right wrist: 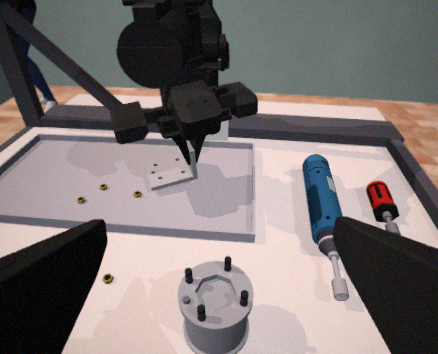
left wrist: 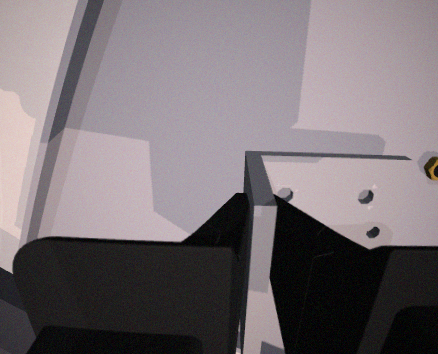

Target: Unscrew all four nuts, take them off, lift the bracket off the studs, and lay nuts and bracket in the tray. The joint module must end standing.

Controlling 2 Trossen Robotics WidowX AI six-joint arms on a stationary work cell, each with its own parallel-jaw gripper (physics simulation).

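Frame: origin at the left arm's base, x ahead, y up, z right, level; millimetres.
Seen in the pictures: left gripper, fingertip midpoint: (right wrist: 191, 162) (left wrist: 254, 205); right gripper, fingertip midpoint: (right wrist: 221, 229).
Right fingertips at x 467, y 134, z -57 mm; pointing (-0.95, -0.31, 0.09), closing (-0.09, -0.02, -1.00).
A point is followed by its place in that frame.
My left gripper (left wrist: 254, 205) {y -28, x 183, z 1 mm} (right wrist: 191, 162) {y -28, x 183, z 1 mm} is shut on the upright flange of the grey bracket (left wrist: 320, 182) {y -44, x 197, z 25 mm} (right wrist: 167, 176) {y -44, x 197, z 36 mm}. The bracket's holed plate is low over the tray (left wrist: 70, 75) {y -52, x 191, z -91 mm} (right wrist: 150, 230) {y -55, x 296, z 39 mm}, in its right half; whether it touches the tray floor I cannot tell. Three brass nuts lie in the tray: one nut (right wrist: 103, 187) {y -55, x 215, z 131 mm}, a second nut (right wrist: 81, 200) {y -55, x 246, z 152 mm} and a third nut (right wrist: 137, 194) {y -55, x 228, z 75 mm}. Another nut (right wrist: 108, 278) {y -59, x 365, z 70 mm} lies on the table outside the tray. The joint module (right wrist: 216, 325) {y -4, x 436, z -52 mm} stands upright with four bare studs. My right gripper (right wrist: 221, 229) {y 134, x 467, z -57 mm} is open and empty, its fingers to either side of the module.
A blue power driver (right wrist: 322, 200) {y -25, x 262, z -174 mm} with a grey socket lies right of the tray, and a red-handled tool (right wrist: 381, 197) {y -37, x 238, z -262 mm} lies farther right. A dark frame rail (right wrist: 310, 131) {y -44, x 40, z -206 mm} runs along the back. A nut (left wrist: 433, 169) {y -55, x 223, z 73 mm} shows at the left wrist view's right edge.
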